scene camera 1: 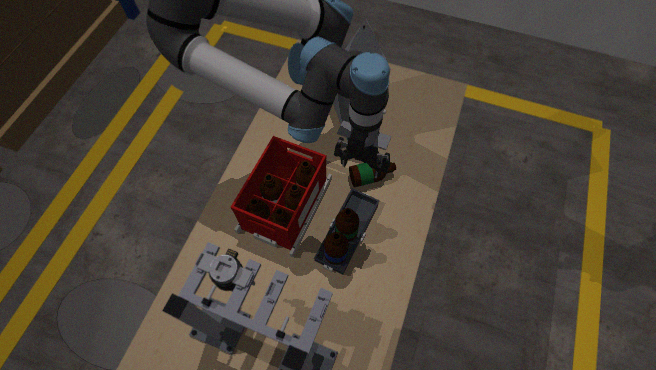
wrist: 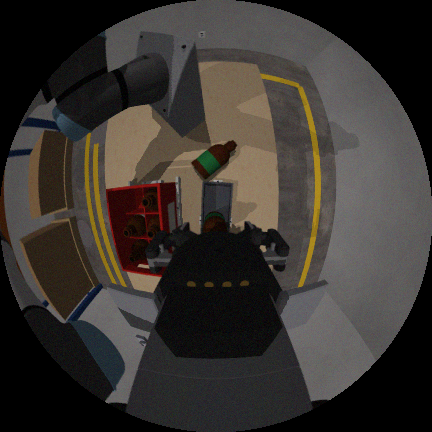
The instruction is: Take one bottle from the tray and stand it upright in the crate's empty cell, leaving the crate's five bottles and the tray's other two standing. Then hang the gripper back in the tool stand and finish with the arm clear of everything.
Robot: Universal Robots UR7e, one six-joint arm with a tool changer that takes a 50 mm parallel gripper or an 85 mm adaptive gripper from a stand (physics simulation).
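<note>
A green-labelled bottle [wrist: 215,156] is visible.
</note>
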